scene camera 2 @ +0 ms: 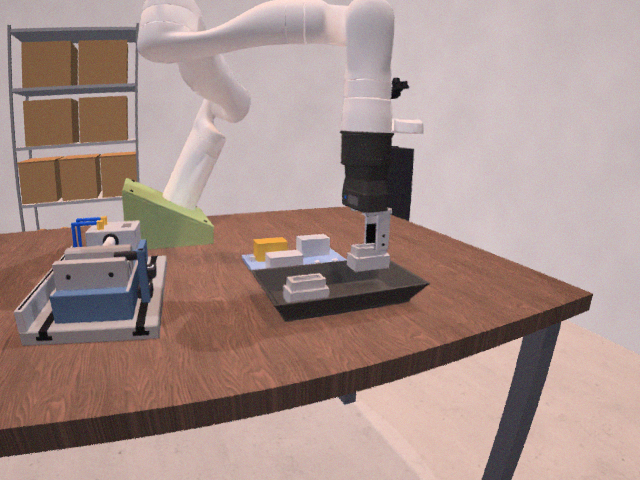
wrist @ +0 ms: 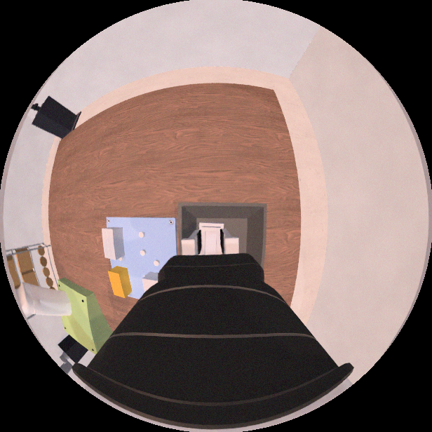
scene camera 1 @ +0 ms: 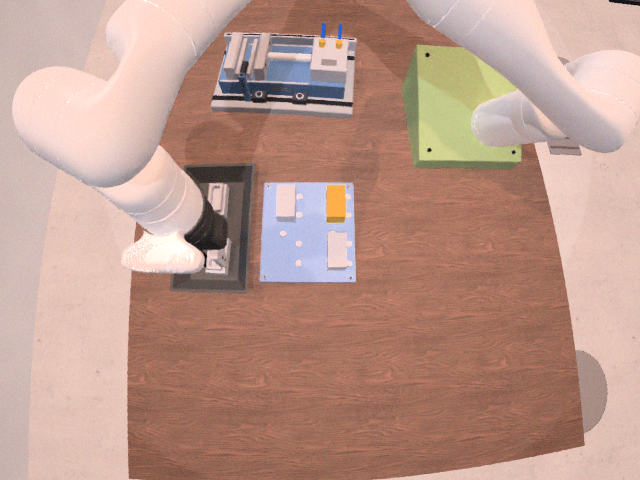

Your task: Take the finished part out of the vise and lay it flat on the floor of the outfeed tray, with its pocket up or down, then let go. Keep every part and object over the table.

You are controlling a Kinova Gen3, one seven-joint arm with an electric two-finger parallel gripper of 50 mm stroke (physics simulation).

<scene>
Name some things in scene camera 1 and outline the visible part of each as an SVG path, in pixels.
The gripper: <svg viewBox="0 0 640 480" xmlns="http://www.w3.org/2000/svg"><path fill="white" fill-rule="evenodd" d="M205 197L206 209L204 217L199 226L184 239L203 253L203 268L207 267L207 254L202 250L210 250L210 259L215 261L220 267L226 267L226 253L221 249L225 248L227 244L228 225L223 216L213 210L212 205Z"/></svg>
An orange block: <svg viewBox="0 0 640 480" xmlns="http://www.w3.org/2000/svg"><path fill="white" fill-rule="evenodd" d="M327 185L327 223L344 223L346 217L345 185Z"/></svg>
</scene>
